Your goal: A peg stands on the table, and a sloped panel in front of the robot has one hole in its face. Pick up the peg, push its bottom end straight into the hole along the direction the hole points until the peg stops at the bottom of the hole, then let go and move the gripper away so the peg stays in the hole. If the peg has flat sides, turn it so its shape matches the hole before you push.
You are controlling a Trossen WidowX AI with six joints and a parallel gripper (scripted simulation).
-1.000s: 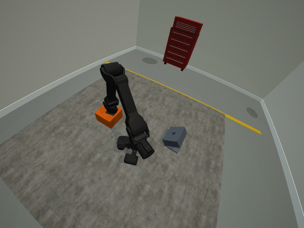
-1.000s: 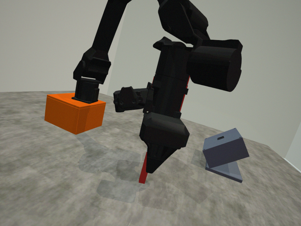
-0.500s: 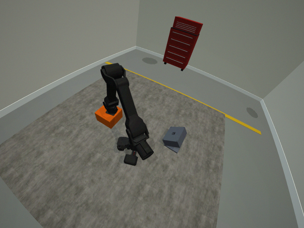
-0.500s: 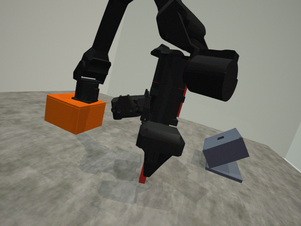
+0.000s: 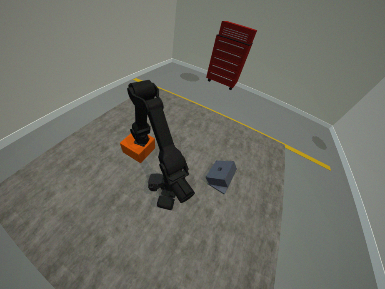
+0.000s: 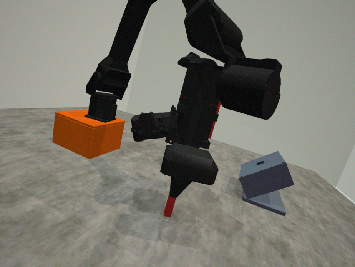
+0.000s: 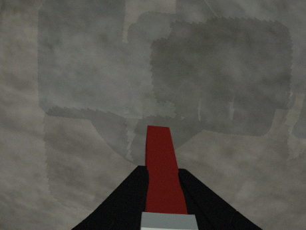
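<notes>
Right now my gripper tip is 210 mm short of the grey sloped panel block, 190 mm to the right of it and 20 mm below it. The rest, counted from my gripper tip: red square peg 20 mm above.
</notes>
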